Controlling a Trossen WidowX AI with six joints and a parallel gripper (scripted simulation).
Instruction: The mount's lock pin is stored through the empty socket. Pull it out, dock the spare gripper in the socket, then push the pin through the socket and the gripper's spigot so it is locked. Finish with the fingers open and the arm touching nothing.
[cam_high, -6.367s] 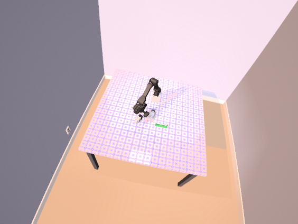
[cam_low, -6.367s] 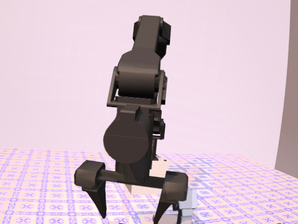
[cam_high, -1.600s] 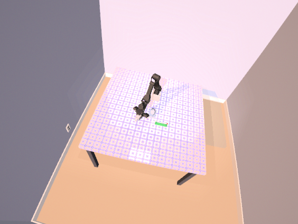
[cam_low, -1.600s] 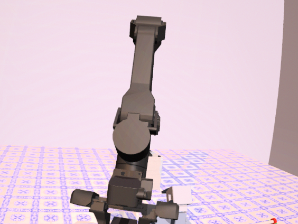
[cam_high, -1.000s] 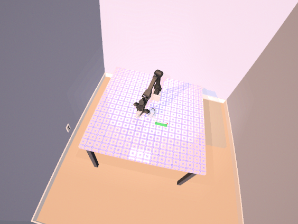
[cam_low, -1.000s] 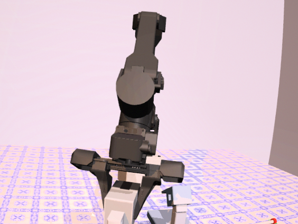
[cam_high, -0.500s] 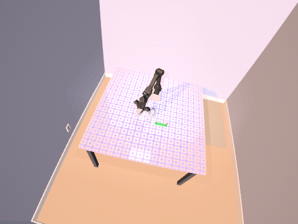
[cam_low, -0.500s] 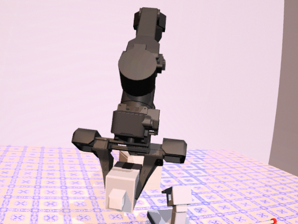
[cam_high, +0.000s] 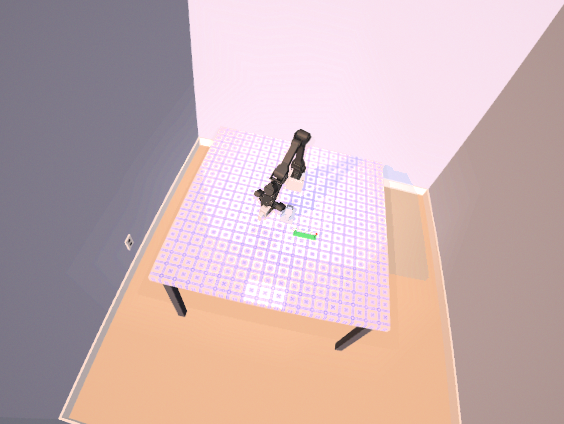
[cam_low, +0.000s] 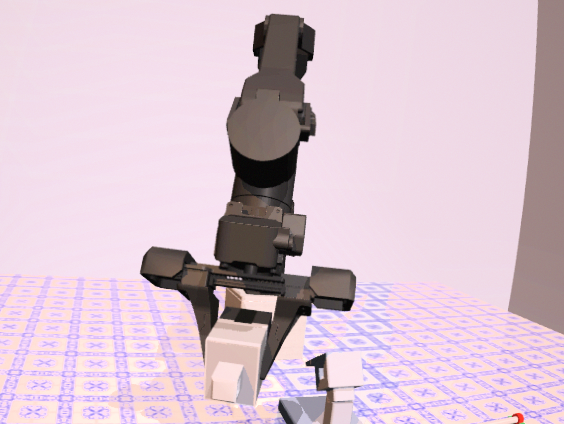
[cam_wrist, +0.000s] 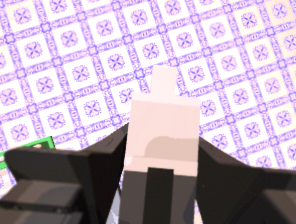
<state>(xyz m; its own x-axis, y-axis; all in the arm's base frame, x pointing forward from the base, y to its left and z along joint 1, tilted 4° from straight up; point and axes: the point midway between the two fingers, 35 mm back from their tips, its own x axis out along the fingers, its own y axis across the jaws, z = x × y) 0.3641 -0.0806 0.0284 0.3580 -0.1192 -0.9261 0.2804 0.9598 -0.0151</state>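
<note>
The grey-blue mount lies 110 mm behind my gripper tip, 130 mm to the left of it and 70 mm below it. From my gripper tip the other things lie so: spare gripper 10 mm above; green pin holder 20 mm behind, 260 mm to the left, 90 mm below.
</note>
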